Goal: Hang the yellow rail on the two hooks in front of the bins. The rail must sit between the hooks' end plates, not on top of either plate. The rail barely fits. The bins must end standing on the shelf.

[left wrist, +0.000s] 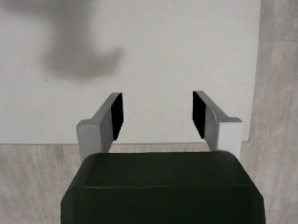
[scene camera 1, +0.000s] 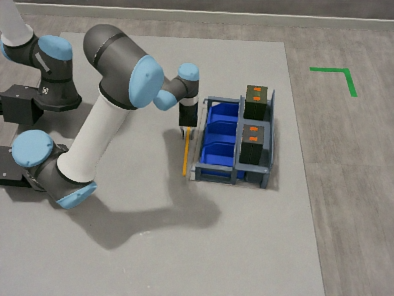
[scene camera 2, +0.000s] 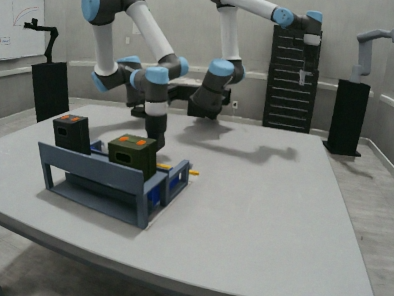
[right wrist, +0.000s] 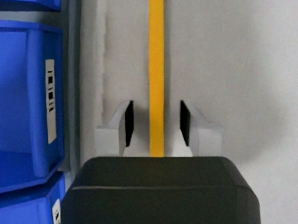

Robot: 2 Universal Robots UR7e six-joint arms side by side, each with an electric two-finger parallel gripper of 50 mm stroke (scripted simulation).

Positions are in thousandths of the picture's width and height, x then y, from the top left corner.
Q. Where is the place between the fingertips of the right gripper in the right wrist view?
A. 525,511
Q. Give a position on a blue-grey shelf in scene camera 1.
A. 659,586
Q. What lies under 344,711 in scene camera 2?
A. A blue-grey shelf.
